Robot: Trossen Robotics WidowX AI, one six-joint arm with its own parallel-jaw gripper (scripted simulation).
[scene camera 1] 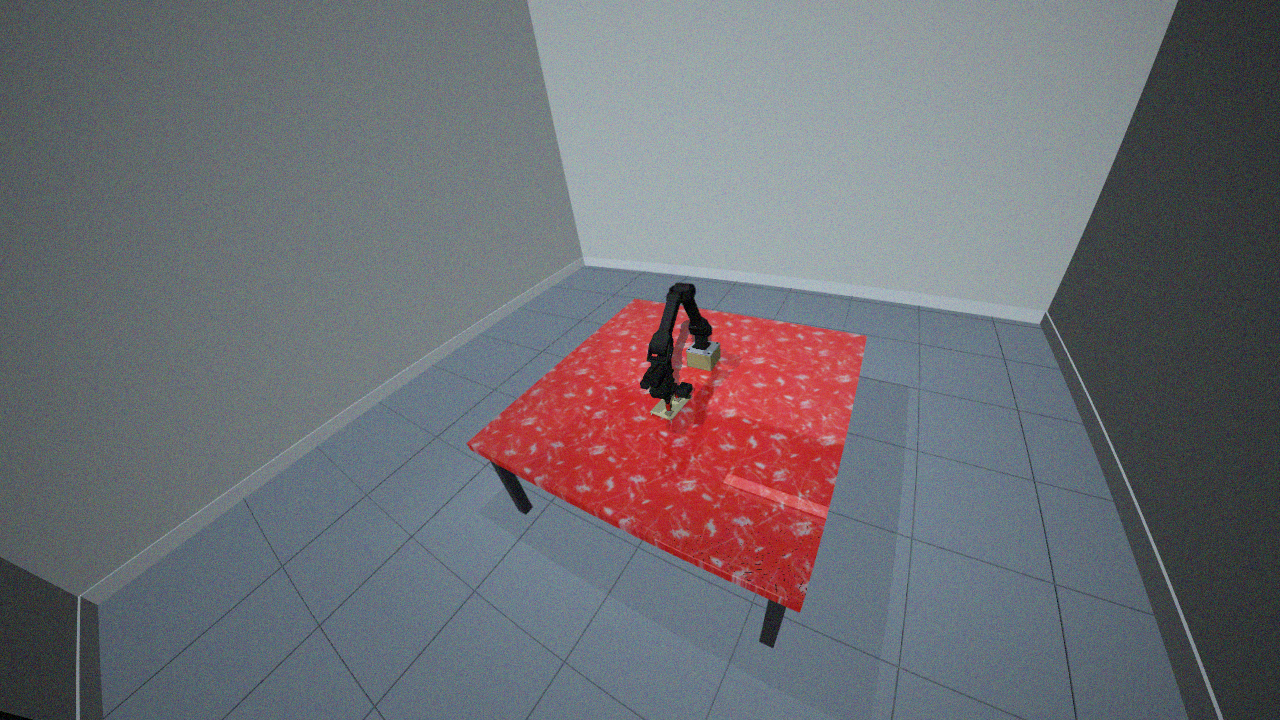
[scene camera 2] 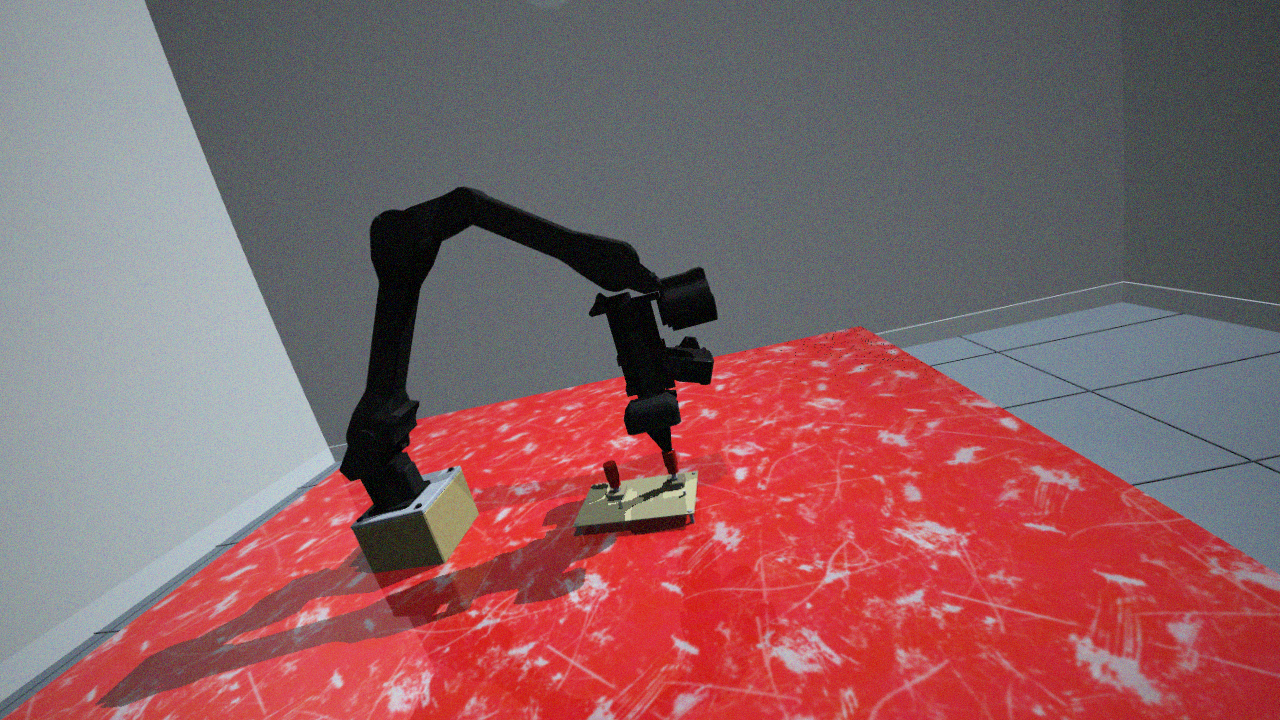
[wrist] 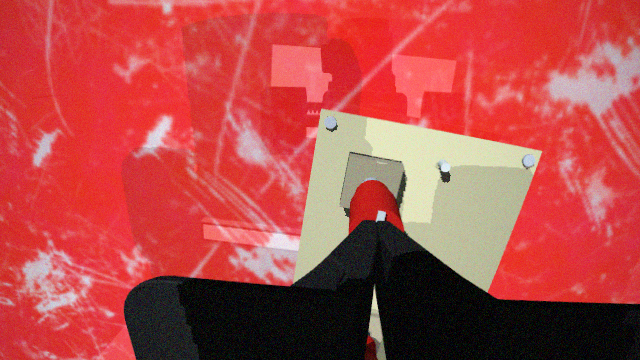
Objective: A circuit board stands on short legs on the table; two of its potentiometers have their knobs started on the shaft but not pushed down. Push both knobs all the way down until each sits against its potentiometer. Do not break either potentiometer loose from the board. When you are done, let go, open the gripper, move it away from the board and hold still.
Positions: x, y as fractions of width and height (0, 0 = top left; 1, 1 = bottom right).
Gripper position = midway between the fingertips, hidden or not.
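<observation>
I can see my gripper (scene camera 1: 0.52, 0.56), and I see my gripper (scene camera 2: 0.52, 0.63) too. The wrist view shows me a knob (wrist: 0.58, 0.56) along with my gripper (wrist: 0.59, 0.65).
</observation>
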